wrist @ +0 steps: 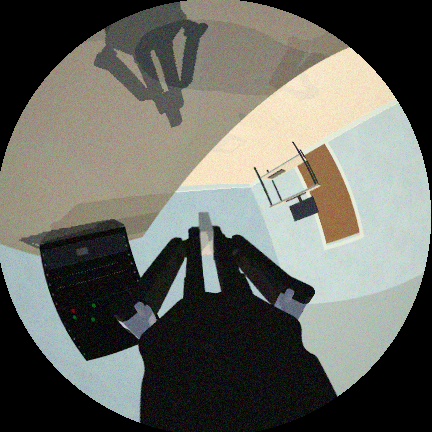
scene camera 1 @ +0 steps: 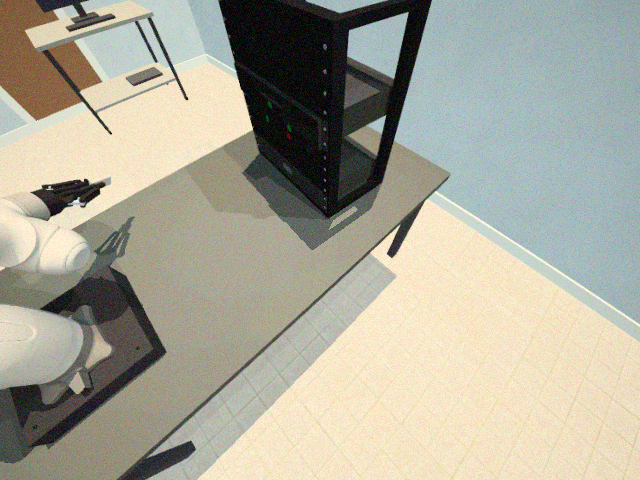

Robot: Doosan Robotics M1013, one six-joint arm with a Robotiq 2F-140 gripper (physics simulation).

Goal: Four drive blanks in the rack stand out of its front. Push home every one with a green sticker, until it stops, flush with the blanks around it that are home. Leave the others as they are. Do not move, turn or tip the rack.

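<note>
The black rack [scene camera 1: 336, 118] [wrist: 54, 286] stands upright on the table. Its dark front carries three green stickers, an upper one [scene camera 1: 269, 104], one below it [scene camera 1: 267, 118] and one to the right [scene camera 1: 288, 128], with a red sticker [scene camera 1: 288, 136] under the right one. In the wrist view the rack is at lower left, with green stickers [wrist: 93, 305] [wrist: 74, 317] [wrist: 93, 319] and the red sticker [wrist: 73, 311]. The front is too dark to tell how far each blank stands out. My gripper [scene camera 1: 107, 181] [wrist: 203, 220] is shut and empty, above the table and well apart from the rack's front.
The table [scene camera 1: 222, 268] [wrist: 65, 150] runs between the arm and the rack. The arm's dark base plate [scene camera 1: 147, 330] is at the near left. A side desk [scene camera 1: 118, 15] [wrist: 295, 194] with a monitor [wrist: 304, 209] stands beyond the table. A blue wall [scene camera 1: 516, 129] is behind the rack.
</note>
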